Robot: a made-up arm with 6 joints. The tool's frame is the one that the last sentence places.
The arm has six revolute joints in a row. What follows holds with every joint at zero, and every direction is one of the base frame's. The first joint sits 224.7 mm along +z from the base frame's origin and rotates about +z. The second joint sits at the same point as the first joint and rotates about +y. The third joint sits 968.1 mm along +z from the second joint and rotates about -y. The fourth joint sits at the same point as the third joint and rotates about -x. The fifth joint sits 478 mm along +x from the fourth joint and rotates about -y. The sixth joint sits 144.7 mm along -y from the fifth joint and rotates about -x. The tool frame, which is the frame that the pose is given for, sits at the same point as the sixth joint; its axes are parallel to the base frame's.
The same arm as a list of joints. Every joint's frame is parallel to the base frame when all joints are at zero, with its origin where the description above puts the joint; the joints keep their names.
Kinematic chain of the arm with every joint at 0, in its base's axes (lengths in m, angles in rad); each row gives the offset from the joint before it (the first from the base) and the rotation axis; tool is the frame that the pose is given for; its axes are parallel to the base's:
joint 1: xyz 0 0 0.2247 axis +z
joint 2: xyz 0 0 0 axis +y
joint 3: xyz 0 0 0.9681 axis -y
joint 4: xyz 0 0 0 axis -x
joint 5: xyz 0.478 0 0 axis -y
joint 6: xyz 0 -0.1447 0 axis -x
tool: xyz 0 0 0

